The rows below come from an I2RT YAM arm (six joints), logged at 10 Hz.
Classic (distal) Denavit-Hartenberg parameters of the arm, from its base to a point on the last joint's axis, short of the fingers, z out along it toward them. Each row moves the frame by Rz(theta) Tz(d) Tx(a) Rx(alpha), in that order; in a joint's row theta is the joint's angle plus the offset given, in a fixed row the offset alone. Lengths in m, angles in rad.
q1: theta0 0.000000  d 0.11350  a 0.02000  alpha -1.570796
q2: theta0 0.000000  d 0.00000  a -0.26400  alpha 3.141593
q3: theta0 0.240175  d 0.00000  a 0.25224  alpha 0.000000
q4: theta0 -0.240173  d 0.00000  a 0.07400  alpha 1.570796
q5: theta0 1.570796  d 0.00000  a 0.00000  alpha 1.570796
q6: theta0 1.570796  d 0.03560  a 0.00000  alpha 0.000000
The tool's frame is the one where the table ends.
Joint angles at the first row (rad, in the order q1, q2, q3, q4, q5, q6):
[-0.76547, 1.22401, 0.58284, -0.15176, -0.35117, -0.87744]
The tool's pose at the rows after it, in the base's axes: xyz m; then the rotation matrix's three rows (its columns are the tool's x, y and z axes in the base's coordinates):
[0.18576 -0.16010 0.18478], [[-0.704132 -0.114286 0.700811], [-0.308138 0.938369 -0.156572], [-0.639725 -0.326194 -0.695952]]
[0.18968 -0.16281 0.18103], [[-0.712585 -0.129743 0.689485], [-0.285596 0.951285 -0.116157], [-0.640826 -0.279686 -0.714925]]
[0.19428 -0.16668 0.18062], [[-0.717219 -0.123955 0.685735], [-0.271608 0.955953 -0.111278], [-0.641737 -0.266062 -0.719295]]
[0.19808 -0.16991 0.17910], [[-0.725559 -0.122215 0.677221], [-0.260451 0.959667 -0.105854], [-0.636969 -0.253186 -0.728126]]
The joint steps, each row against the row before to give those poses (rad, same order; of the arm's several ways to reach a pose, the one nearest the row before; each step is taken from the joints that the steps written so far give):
[0.00000, 0.05046, 0.03975, -0.04439, -0.03072, 0.00611]
[0.00002, 0.04007, 0.02314, -0.02625, -0.02305, 0.00614]
[0.00155, 0.02909, 0.02150, -0.00002, -0.00004, 0.01228]
[0.00152, 0.02767, 0.01838, -0.00460, 0.00308, 0.00613]

